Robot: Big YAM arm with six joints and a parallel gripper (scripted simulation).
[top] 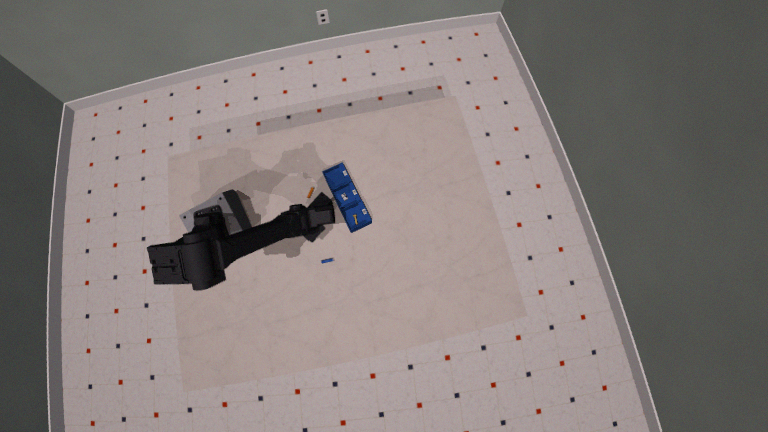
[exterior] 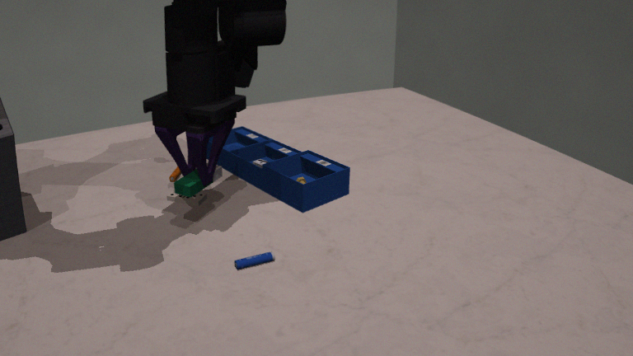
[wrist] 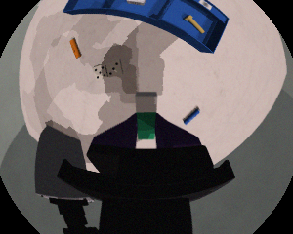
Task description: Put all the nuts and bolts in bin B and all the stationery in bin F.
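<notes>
My hand is 10 mm short of the green block and 10 mm above it. The rest, counted from my hand: brass bolt (160 mm ahead, 60 mm below, 10 mm to the left); then white domino (80 mm to the left, 60 mm below, 10 mm ahead); then blue cylinder (100 mm to the right, 70 mm below, 20 mm ahead).
</notes>
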